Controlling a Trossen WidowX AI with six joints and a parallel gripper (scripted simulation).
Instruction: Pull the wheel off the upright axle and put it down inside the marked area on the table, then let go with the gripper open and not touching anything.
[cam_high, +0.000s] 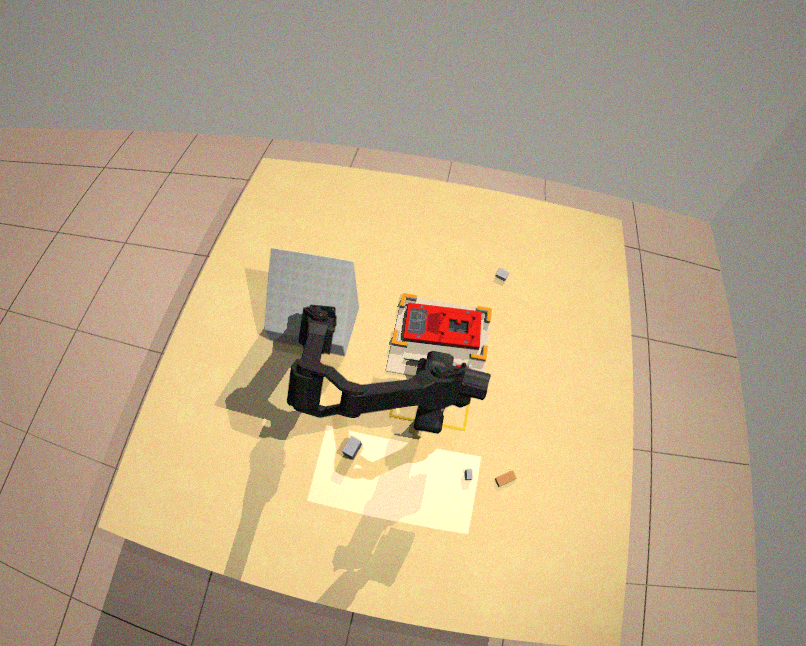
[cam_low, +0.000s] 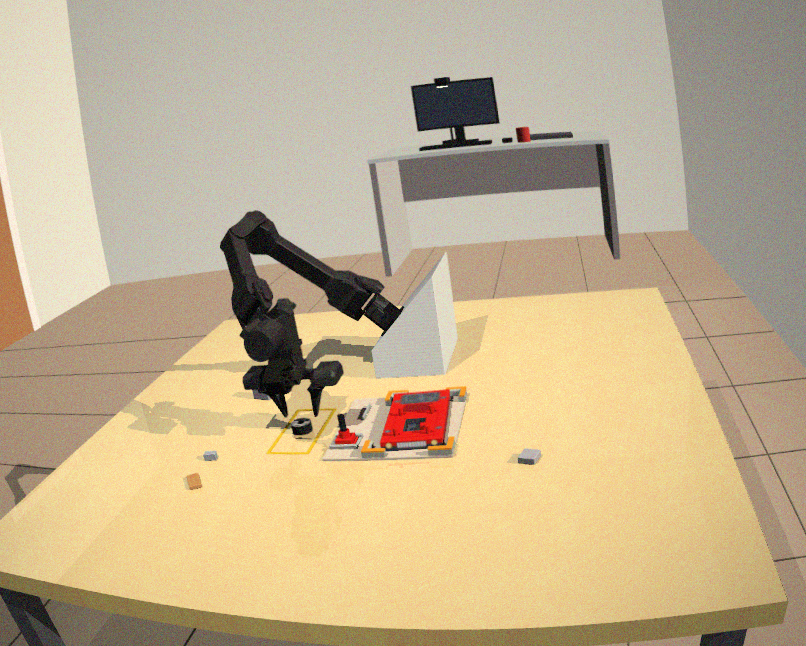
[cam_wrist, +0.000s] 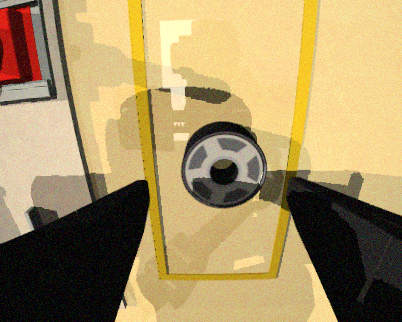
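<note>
Now: the wheel 2 cm below my gripper tip.
</note>
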